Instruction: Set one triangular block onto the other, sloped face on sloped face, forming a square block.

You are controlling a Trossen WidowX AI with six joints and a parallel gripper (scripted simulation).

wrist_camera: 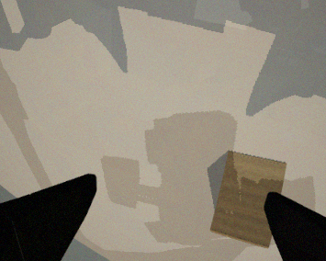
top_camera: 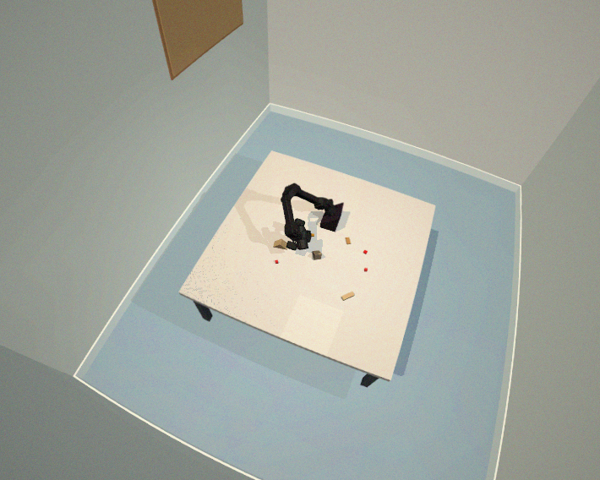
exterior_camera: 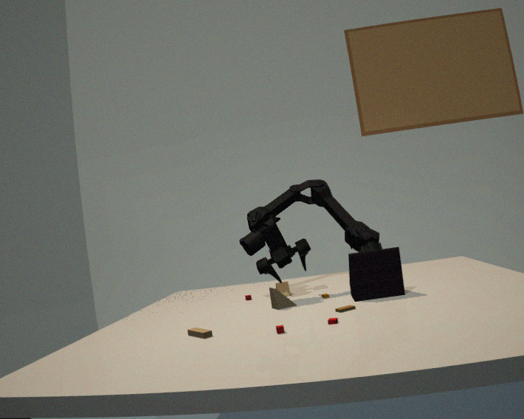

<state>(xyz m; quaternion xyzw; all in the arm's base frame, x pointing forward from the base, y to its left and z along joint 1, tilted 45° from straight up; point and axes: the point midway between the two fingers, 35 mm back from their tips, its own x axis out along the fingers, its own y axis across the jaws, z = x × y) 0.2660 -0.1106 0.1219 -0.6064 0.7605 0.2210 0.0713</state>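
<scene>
The tan triangular block lies 6 cm to the right of my gripper tip, 5 cm ahead of it and 4 cm below it. Also, from my gripper tip: orange piece 10 cm to the left, 10 cm behind, 6 cm below.
</scene>
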